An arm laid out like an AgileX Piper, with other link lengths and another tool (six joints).
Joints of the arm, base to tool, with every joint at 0 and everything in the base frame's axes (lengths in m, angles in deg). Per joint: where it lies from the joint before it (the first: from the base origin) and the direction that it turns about. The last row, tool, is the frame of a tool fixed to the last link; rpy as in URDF.
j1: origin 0 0 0.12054 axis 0 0 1
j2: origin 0 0 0 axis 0 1 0
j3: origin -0.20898 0 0.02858 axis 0 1 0
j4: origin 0.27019 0 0.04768 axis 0.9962 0 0.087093
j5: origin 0 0 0 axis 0 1 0
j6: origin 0.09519 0 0.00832 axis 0.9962 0 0.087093
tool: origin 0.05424 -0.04 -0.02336 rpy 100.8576 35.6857 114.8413
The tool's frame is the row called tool.
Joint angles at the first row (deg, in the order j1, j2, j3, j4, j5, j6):
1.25 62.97 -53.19 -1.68 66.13 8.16
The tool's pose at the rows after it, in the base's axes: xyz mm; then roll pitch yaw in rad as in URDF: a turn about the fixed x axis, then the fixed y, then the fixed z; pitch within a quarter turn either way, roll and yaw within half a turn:
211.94 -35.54 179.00 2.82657 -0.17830 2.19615
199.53 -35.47 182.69 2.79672 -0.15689 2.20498
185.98 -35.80 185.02 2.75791 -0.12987 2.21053
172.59 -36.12 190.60 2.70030 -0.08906 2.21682
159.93 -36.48 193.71 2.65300 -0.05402 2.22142
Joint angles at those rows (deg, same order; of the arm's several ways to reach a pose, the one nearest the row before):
1.25 58.19 -51.14 -1.68 66.55 7.83
1.37 52.98 -48.30 -1.68 66.83 7.71
1.37 46.89 -44.91 -1.68 66.83 7.71
1.37 39.84 -41.89 -1.68 66.83 7.71
1.37 33.33 -39.09 -1.68 67.18 7.62

